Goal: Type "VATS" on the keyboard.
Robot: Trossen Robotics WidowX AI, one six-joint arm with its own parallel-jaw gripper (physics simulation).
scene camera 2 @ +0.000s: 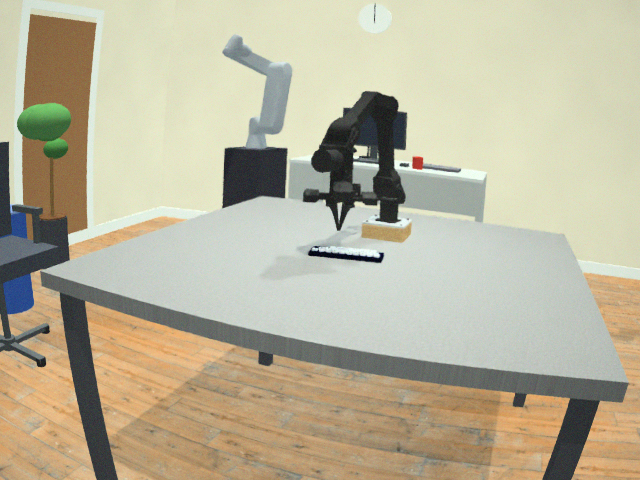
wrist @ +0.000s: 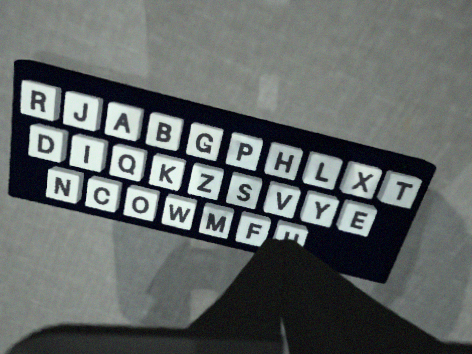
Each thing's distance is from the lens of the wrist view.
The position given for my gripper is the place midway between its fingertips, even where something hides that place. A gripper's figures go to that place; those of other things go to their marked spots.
my gripper (wrist: 277,252): 11 cm
S key (wrist: 244,190): 16 cm
